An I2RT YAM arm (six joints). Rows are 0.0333 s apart.
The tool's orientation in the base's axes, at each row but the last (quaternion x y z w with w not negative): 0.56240 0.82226 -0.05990 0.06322; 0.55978 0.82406 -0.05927 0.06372; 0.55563 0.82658 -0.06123 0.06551; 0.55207 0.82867 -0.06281 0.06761; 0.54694 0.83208 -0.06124 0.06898; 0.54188 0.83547 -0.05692 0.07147; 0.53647 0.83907 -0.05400 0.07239; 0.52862 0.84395 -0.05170 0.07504; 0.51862 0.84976 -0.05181 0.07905
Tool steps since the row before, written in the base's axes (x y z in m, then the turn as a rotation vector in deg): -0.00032 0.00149 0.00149 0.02 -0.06 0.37; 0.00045 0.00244 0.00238 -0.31 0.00 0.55; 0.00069 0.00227 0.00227 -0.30 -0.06 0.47; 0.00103 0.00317 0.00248 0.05 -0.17 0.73; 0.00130 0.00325 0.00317 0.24 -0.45 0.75; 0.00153 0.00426 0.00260 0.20 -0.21 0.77; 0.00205 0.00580 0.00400 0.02 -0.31 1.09; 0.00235 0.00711 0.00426 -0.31 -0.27 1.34; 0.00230 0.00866 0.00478 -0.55 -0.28 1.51
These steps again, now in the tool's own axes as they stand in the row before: 0.00123 0.00020 -0.00173 -0.13 -0.01 -0.35; 0.00166 0.00125 -0.00274 0.02 -0.30 -0.55; 0.00141 0.00143 -0.00260 -0.03 -0.31 -0.46; 0.00203 0.00209 -0.00296 -0.31 -0.04 -0.69; 0.00184 0.00239 -0.00363 -0.64 0.02 -0.65; 0.00274 0.00308 -0.00320 -0.41 0.08 -0.71; 0.00361 0.00424 -0.00478 -0.48 -0.13 -1.02; 0.00451 0.00518 -0.00520 -0.35 -0.41 -1.30; 0.00563 0.00597 -0.00598 -0.28 -0.63 -1.48
